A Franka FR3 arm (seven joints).
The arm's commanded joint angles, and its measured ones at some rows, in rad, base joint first. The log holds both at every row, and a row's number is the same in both.
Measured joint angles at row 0: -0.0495 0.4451 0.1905 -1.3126 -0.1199 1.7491 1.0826
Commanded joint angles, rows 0 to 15: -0.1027 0.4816 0.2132 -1.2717 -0.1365 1.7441 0.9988; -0.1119 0.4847 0.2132 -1.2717 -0.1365 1.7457 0.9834; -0.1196 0.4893 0.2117 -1.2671 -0.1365 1.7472 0.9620; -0.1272 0.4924 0.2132 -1.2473 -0.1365 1.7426 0.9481; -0.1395 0.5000 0.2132 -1.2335 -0.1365 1.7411 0.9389; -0.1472 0.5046 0.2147 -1.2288 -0.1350 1.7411 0.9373; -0.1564 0.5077 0.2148 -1.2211 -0.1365 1.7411 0.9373; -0.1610 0.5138 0.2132 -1.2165 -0.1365 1.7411 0.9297; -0.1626 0.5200 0.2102 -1.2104 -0.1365 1.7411 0.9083; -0.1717 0.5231 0.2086 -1.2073 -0.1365 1.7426 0.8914; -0.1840 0.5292 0.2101 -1.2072 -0.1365 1.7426 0.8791; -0.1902 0.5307 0.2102 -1.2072 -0.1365 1.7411 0.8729; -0.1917 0.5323 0.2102 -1.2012 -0.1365 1.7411 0.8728; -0.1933 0.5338 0.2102 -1.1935 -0.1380 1.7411 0.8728; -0.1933 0.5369 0.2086 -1.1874 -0.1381 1.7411 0.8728; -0.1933 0.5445 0.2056 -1.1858 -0.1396 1.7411 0.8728
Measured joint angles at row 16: -0.1779 0.5101 0.1902 -1.2343 -0.1200 1.7488 0.8943
